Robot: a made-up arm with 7 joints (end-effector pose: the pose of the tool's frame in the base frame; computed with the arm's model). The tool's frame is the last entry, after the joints.
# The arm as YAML. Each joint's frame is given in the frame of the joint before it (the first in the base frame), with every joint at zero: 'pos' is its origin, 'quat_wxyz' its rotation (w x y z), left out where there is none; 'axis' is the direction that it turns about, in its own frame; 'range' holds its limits. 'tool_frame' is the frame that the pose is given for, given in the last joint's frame.
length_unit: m
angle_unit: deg
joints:
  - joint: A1
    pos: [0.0, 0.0, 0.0]
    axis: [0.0, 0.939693, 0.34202]
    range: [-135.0, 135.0]
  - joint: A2
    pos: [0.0, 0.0, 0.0]
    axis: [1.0, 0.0, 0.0]
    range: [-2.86, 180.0]
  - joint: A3
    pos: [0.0, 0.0, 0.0]
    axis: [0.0, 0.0, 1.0]
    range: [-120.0, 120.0]
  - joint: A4
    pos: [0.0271, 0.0, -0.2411]
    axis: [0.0, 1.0, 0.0]
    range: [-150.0, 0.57]
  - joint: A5
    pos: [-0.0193, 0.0, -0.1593]
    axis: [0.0, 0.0, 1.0]
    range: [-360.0, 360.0]
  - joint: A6
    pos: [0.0, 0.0, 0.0]
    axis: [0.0, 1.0, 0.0]
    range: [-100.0, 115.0]
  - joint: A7
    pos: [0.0, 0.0, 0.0]
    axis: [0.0, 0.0, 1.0]
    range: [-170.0, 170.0]
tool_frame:
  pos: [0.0, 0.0, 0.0]
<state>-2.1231 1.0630 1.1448 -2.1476 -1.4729 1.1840 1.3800</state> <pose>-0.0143 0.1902 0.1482 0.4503 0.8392 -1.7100</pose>
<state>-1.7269 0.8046 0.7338 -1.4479 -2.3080 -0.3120 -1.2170</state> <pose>0.1739 0.1626 0.2346 2.7636 0.9287 -0.0506</pose>
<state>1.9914 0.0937 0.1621 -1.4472 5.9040 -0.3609 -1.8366</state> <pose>-0.3277 -0.0221 -0.0624 0.0580 0.5619 -1.9036</pose>
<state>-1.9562 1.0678 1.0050 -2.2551 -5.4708 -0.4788 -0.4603</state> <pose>-0.0083 0.1622 0.1557 -0.2315 1.1481 -0.4552</pose>
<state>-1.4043 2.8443 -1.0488 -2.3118 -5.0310 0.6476 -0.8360</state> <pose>-0.0222 0.1576 0.1462 1.4662 -0.5304 -1.0252</pose>
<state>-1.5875 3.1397 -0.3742 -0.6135 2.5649 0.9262 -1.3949</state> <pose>-0.3478 0.1260 0.1417 1.7732 -2.0380 0.3534</pose>
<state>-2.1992 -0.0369 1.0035 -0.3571 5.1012 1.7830 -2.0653</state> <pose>0.2938 -0.1807 0.2072 0.9427 0.1408 -2.0486</pose>
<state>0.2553 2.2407 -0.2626 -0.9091 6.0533 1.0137 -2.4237</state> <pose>0.1511 0.3130 0.1566 -0.1919 -2.8961 1.0563</pose>
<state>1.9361 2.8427 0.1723 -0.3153 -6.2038 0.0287 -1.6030</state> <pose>0.2819 0.2764 -0.0794 -0.3256 -1.4291 1.7827</pose>
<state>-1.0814 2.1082 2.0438 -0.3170 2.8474 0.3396 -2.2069</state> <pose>-0.1234 0.3465 0.1640 0.0847 2.0668 -0.8105</pose>
